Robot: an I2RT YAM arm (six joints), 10 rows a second.
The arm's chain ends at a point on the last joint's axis. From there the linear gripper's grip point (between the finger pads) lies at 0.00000 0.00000 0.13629 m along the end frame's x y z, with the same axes.
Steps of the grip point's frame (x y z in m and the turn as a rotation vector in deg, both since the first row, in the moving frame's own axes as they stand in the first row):
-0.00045 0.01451 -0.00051 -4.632 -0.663 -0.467
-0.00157 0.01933 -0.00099 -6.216 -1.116 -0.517
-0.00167 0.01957 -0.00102 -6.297 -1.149 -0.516
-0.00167 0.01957 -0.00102 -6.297 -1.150 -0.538
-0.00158 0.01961 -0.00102 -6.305 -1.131 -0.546
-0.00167 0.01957 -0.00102 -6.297 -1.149 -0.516
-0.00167 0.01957 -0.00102 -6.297 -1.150 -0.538
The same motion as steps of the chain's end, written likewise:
0.00108 0.00350 -0.00006 -4.632 -0.663 -0.467
0.00101 0.00456 -0.00016 -6.216 -1.116 -0.517
0.00099 0.00461 -0.00017 -6.297 -1.149 -0.516
0.00099 0.00461 -0.00017 -6.297 -1.150 -0.538
0.00103 0.00463 -0.00017 -6.305 -1.131 -0.546
0.00099 0.00461 -0.00017 -6.297 -1.149 -0.516
0.00099 0.00461 -0.00017 -6.297 -1.150 -0.538

